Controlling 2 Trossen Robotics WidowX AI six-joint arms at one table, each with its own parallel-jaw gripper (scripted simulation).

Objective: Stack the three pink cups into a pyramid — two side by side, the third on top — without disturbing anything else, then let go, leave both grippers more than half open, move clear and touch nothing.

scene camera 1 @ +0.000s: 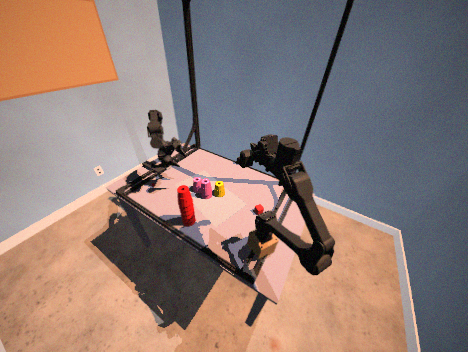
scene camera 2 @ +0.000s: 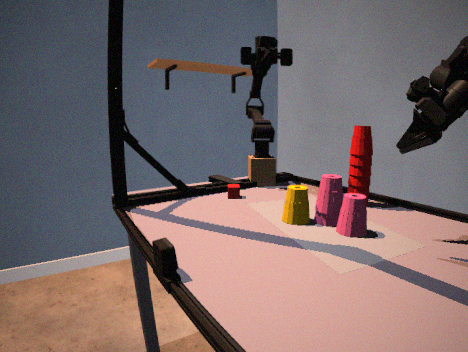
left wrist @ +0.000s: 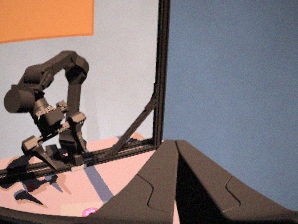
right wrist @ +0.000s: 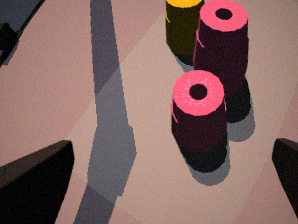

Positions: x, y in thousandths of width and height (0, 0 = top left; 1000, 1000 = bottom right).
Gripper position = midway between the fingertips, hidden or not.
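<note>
My left gripper (scene camera 2: 578, 143) is visible to me, and I find it again in scene camera 1 (scene camera 1: 537, 408) and in the left wrist view (left wrist: 582, 672). There is my right gripper (scene camera 2: 854, 428) as well, which the left wrist view (left wrist: 240, 721) and the right wrist view (right wrist: 596, 676) also show me. I see a yellow cup (scene camera 2: 634, 592), though in the left wrist view it is out of frame. A pink cup (scene camera 2: 753, 632) is here too.
</note>
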